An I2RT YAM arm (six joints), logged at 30 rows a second.
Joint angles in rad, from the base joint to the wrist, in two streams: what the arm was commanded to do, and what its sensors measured. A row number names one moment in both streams.
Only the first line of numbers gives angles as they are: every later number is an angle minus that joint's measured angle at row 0.
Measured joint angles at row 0:
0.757, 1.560, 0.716, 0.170, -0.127, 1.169
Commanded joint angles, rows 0 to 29:
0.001, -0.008, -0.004, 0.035, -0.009, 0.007
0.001, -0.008, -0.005, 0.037, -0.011, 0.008
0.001, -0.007, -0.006, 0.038, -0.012, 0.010
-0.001, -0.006, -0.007, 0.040, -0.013, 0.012
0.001, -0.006, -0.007, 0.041, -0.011, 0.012
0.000, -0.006, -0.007, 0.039, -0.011, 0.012
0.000, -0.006, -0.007, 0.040, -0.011, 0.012
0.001, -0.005, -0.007, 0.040, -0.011, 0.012
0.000, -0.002, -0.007, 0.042, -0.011, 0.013
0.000, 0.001, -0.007, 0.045, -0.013, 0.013
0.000, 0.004, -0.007, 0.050, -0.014, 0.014
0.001, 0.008, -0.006, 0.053, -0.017, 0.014
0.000, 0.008, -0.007, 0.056, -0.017, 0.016
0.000, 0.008, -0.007, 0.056, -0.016, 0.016
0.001, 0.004, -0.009, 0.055, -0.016, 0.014
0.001, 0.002, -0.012, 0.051, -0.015, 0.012
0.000, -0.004, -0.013, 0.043, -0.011, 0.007
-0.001, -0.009, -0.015, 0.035, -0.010, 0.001
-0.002, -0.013, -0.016, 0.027, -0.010, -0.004
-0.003, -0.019, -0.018, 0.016, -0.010, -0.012
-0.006, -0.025, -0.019, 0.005, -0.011, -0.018
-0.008, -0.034, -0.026, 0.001, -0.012, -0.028
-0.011, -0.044, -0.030, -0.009, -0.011, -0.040
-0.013, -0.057, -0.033, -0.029, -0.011, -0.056
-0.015, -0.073, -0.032, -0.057, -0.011, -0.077
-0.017, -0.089, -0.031, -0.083, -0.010, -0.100
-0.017, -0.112, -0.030, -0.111, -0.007, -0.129
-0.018, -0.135, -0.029, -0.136, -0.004, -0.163
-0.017, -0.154, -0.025, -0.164, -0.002, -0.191
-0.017, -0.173, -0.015, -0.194, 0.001, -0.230
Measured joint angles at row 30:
-0.019, -0.141, -0.028, -0.100, -0.003, -0.113
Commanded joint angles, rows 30 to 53:
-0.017, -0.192, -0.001, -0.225, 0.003, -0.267
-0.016, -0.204, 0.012, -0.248, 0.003, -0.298
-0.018, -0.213, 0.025, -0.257, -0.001, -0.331
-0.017, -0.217, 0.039, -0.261, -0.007, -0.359
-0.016, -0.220, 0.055, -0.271, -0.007, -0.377
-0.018, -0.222, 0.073, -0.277, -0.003, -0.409
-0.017, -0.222, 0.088, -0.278, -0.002, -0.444
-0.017, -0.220, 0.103, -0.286, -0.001, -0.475
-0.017, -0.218, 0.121, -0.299, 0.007, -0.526
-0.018, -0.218, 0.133, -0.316, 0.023, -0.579
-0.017, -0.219, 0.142, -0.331, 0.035, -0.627
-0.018, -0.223, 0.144, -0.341, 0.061, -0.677
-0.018, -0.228, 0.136, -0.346, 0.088, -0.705
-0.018, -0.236, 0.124, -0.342, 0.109, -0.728
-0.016, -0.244, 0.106, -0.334, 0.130, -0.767
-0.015, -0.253, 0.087, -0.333, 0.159, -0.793
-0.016, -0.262, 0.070, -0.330, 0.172, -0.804
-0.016, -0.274, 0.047, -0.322, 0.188, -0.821
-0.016, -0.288, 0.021, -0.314, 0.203, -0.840
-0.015, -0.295, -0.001, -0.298, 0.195, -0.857
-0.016, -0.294, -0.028, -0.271, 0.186, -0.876
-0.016, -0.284, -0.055, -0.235, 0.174, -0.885
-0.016, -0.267, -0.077, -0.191, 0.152, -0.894
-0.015, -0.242, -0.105, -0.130, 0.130, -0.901
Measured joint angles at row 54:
-0.016, -0.269, -0.063, -0.249, 0.154, -0.827
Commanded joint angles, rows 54 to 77:
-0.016, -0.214, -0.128, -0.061, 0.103, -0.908
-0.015, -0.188, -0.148, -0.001, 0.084, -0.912
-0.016, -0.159, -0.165, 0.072, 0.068, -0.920
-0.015, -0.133, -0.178, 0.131, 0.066, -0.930
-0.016, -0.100, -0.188, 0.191, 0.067, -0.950
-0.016, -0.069, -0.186, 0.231, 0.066, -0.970
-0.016, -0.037, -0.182, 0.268, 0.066, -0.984
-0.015, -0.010, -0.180, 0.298, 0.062, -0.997
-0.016, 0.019, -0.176, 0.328, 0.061, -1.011
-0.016, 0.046, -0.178, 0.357, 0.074, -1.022
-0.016, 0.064, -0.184, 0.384, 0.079, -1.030
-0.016, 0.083, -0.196, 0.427, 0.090, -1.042
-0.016, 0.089, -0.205, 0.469, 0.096, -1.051
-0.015, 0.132, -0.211, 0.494, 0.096, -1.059
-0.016, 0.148, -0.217, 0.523, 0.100, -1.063
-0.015, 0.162, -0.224, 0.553, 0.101, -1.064
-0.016, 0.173, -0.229, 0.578, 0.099, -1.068
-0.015, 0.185, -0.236, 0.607, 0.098, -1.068
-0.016, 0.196, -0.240, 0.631, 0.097, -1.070
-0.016, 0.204, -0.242, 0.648, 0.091, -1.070
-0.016, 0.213, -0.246, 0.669, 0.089, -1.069
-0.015, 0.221, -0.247, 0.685, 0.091, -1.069
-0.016, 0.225, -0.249, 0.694, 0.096, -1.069
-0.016, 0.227, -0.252, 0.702, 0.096, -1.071
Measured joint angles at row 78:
-0.017, 0.216, -0.244, 0.687, 0.103, -1.071
